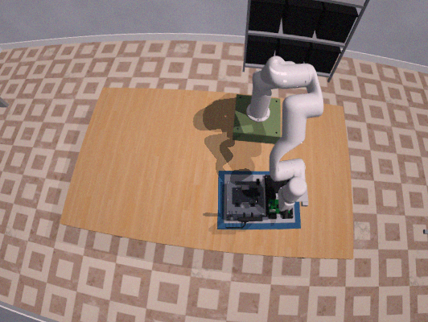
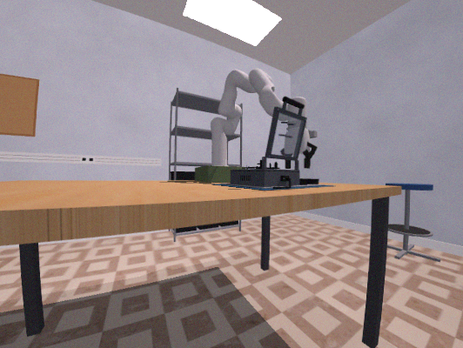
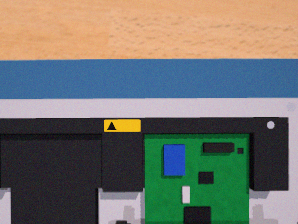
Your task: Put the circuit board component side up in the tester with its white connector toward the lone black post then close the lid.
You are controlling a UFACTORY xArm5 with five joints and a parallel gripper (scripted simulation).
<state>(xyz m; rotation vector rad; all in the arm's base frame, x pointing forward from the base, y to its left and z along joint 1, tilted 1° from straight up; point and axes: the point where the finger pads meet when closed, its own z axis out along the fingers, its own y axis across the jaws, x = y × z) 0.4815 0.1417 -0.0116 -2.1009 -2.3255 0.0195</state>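
Now: hand 60 mm above the green circuit board. Also, from my hand: tester lid: 160 mm to the right, 100 mm ahead, 100 mm above; tester: 130 mm to the right, 30 mm above.
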